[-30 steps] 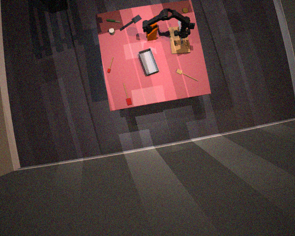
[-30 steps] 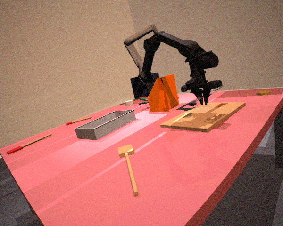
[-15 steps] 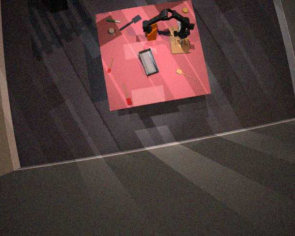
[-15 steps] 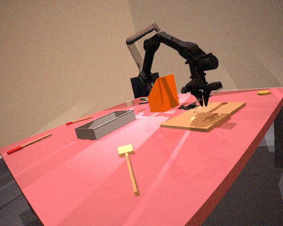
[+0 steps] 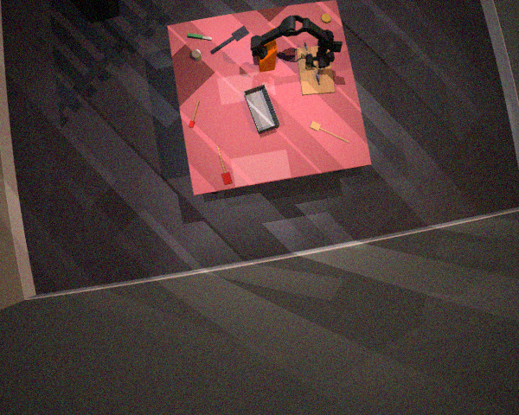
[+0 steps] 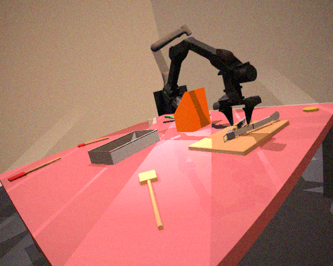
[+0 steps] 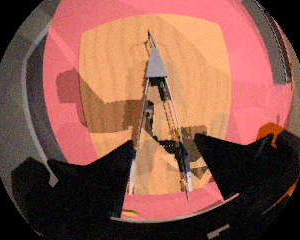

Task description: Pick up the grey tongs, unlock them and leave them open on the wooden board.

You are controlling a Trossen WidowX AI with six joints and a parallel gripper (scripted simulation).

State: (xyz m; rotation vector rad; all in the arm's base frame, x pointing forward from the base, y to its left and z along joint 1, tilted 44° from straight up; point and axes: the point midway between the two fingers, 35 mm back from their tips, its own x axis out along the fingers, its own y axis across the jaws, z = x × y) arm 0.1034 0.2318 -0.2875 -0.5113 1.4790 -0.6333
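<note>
The wooden board is 40 mm below my gripper tip. Also, from my gripper tip: black spatula (350 mm behind, 560 mm to the right, 40 mm below); then grey roasting tin (230 mm ahead, 450 mm to the right, 20 mm below); then white cylinder (260 mm behind, 830 mm to the right, 30 mm below).
</note>
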